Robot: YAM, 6 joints.
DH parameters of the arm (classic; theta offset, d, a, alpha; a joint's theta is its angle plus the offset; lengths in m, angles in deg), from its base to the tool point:
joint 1: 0 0.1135 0.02 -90
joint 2: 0 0 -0.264 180
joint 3: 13.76 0 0.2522 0
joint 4: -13.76 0 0.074 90
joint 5: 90 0 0 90
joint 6: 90 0.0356 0 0
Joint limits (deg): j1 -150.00..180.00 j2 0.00..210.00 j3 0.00..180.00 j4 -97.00..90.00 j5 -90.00..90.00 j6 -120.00..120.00
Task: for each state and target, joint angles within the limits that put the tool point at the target. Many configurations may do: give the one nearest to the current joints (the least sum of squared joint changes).
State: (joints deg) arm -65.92 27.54 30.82 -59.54 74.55 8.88
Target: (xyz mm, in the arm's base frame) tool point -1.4 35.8 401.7
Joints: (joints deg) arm -115.35 11.71 64.27 -50.57 27.78 8.88
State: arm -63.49 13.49 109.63 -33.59 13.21 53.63
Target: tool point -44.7 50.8 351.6
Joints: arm -57.12 0.00 60.36 -62.74 16.26 53.63
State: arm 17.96 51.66 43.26 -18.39 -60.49 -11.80
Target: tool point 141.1 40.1 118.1
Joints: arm 4.30 64.71 15.86 -22.48 -55.69 -11.80
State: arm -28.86 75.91 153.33 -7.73 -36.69 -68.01
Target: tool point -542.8 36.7 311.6
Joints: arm -0.99 21.23 180.00 -24.82 -50.09 -68.01
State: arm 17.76 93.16 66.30 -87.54 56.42 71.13
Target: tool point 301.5 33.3 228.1
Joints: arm 11.99 103.31 77.47 -80.10 57.55 71.13
